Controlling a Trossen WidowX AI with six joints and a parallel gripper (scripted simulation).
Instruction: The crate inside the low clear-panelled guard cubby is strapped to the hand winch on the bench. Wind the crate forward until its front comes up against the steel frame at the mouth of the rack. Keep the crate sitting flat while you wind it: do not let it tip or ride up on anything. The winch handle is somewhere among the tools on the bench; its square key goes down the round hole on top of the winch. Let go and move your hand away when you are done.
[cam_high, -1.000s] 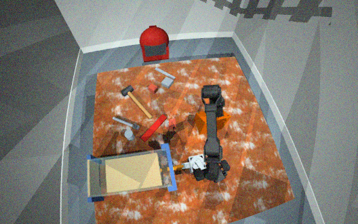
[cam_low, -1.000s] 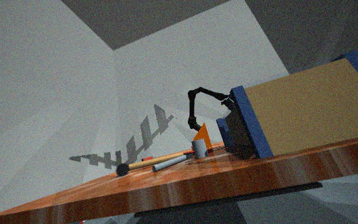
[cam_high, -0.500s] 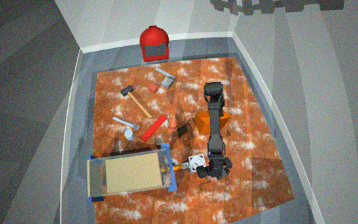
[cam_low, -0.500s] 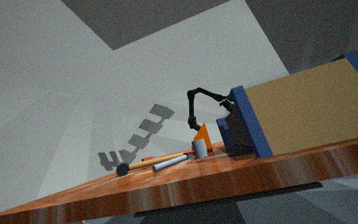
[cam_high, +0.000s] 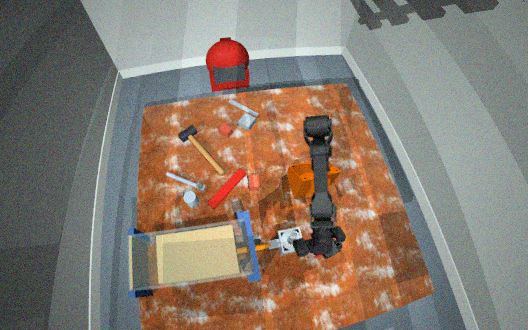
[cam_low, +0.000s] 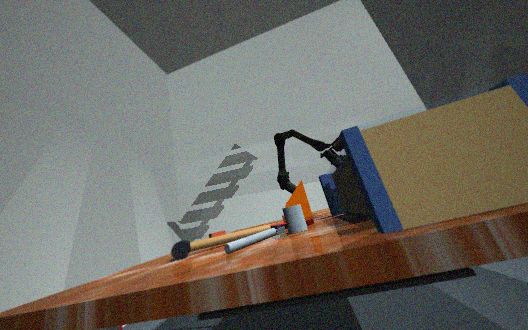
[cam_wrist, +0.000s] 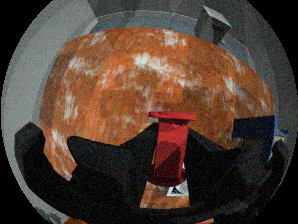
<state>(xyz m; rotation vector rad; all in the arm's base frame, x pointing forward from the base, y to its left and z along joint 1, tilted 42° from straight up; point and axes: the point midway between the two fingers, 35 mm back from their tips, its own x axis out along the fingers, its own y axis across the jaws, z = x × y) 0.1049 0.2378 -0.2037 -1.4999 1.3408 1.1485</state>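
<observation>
Now: gripper tip 40 mm to the left of the red-knobbed winch handle, 30 mm short of it and 30 mm above it. From my gripper tip the other things lie so: red knob 20 mm to the right; then blue steel frame 240 mm ahead, 80 mm to the right, 30 mm below; then winch 100 mm below, 90 mm to the right, 60 mm ahead.
</observation>
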